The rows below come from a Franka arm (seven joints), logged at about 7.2 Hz.
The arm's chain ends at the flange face. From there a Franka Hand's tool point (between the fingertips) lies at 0.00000 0.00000 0.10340 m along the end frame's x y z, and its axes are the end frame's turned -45 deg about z.
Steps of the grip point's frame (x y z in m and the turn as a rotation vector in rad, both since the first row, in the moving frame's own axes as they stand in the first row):
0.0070 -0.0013 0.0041 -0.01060 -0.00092 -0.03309
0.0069 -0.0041 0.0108 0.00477 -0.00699 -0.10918
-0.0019 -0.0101 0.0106 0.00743 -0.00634 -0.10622
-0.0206 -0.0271 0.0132 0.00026 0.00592 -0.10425
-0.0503 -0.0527 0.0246 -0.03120 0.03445 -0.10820
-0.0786 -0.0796 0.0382 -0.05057 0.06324 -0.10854
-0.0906 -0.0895 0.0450 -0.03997 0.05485 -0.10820
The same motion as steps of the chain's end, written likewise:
0.0033 -0.0067 0.0041 -0.00815 0.00684 -0.03309
0.0028 -0.0080 0.0108 -0.00157 -0.00832 -0.10918
-0.0075 -0.0058 0.0106 0.00077 -0.00974 -0.10622
-0.0341 -0.0041 0.0132 0.00437 0.00400 -0.10425
-0.0776 -0.0012 0.0247 0.00230 0.04642 -0.10820
-0.1201 0.0007 0.0385 0.00896 0.08048 -0.10854
-0.1342 0.0022 0.0452 0.01052 0.06705 -0.10820

